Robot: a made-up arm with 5 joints.
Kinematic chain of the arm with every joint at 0, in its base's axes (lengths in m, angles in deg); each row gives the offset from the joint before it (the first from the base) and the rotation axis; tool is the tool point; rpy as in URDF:
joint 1: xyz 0 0 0.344 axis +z
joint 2: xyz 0 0 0 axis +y
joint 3: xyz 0.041 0 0.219 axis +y
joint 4: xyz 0.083 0 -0.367 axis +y
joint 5: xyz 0.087 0 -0.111 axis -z
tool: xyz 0 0 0 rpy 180 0 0
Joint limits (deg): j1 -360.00..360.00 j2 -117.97..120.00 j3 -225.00..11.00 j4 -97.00..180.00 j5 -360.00..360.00
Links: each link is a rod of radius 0.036 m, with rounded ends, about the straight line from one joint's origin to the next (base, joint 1, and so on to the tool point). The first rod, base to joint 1, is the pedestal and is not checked.
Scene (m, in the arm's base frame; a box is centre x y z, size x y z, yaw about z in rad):
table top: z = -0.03
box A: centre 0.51 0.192 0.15 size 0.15 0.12 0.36 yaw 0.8
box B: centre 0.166 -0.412 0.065 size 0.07 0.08 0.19 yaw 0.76
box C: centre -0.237 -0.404 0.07 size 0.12 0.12 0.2 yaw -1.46
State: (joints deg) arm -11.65 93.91 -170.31 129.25 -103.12
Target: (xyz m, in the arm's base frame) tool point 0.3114 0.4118 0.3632
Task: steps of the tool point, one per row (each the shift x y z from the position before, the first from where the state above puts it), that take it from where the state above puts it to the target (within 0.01 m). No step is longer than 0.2 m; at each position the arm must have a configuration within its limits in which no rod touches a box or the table.
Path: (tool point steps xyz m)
1: 0.0475 0.1203 0.1470
2: -0.0205 0.1258 0.1521
3: -0.0841 0.0997 0.1455
4: -0.1280 0.0475 0.1272
5: 0.0140 0.0669 -0.1248
6: -0.0200 0.0438 -0.1217
7: -0.0420 0.0201 -0.1083

